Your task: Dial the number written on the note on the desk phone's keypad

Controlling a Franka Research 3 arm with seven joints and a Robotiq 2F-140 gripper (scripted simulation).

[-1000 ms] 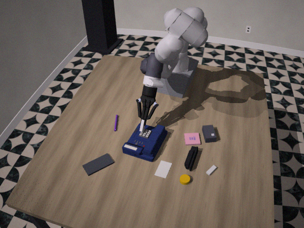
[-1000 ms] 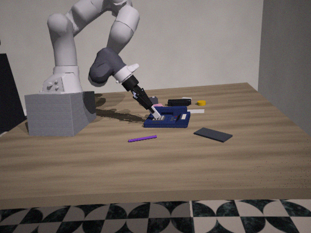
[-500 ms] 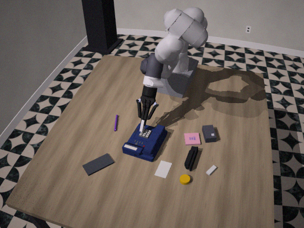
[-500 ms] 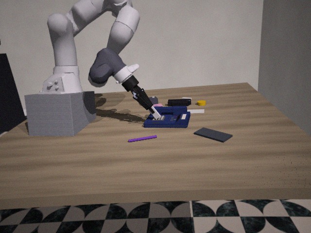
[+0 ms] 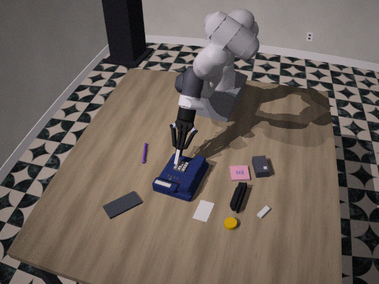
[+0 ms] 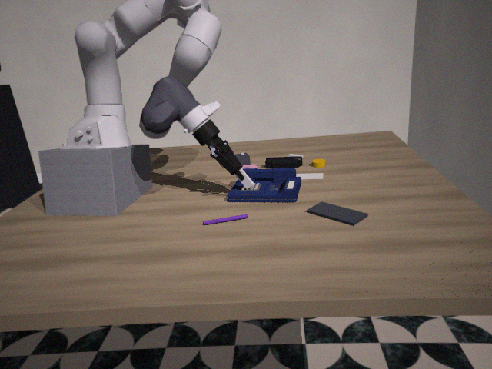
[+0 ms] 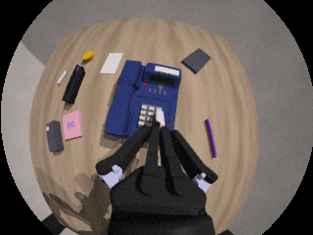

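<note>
The handset is 6 cm ahead of my hand, 9 cm to the left of it and 2 cm below it. The rest, counted from my hand: purple pen: 2 cm behind, 18 cm to the right, 6 cm below; then black stapler: 10 cm ahead, 30 cm to the left, 5 cm below; then white card: 20 cm ahead, 19 cm to the left, 6 cm below.
</note>
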